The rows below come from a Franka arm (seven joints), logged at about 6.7 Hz.
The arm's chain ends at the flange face. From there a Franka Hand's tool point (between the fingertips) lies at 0.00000 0.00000 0.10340 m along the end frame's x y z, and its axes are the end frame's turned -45 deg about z.
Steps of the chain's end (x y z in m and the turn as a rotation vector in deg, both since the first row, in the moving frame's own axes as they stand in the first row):
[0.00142 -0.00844 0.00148 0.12 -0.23 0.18]
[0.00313 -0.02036 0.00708 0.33 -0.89 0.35]
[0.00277 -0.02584 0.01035 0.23 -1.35 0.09]
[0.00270 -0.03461 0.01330 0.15 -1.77 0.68]
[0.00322 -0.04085 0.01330 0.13 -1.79 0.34]
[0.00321 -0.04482 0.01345 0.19 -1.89 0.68]
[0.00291 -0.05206 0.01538 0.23 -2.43 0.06]
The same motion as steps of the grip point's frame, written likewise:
[0.00683 -0.00541 0.00148 0.25 -0.08 0.18]
[0.01590 -0.01374 0.00707 0.86 -0.40 0.35]
[0.01880 -0.01833 0.01032 1.12 -0.79 0.09]
[0.02433 -0.02503 0.01325 1.36 -1.15 0.68]
[0.02905 -0.02906 0.01325 1.36 -1.17 0.34]
[0.03181 -0.03209 0.01339 1.47 -1.20 0.68]
[0.03606 -0.03815 0.01529 1.88 -1.56 0.06]

